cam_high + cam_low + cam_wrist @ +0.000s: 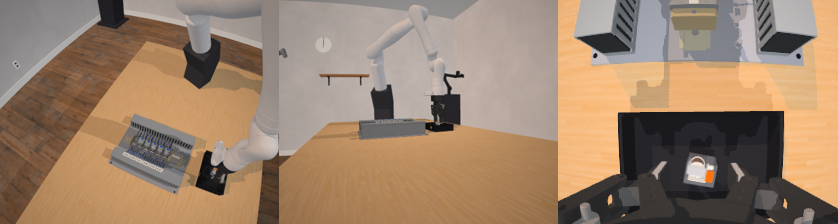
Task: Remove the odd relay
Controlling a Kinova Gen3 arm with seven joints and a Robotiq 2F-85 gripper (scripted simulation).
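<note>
Right now my hand is 2 cm above the relay. From my hand the other things lie so: black parts tray (3 cm below).
</note>
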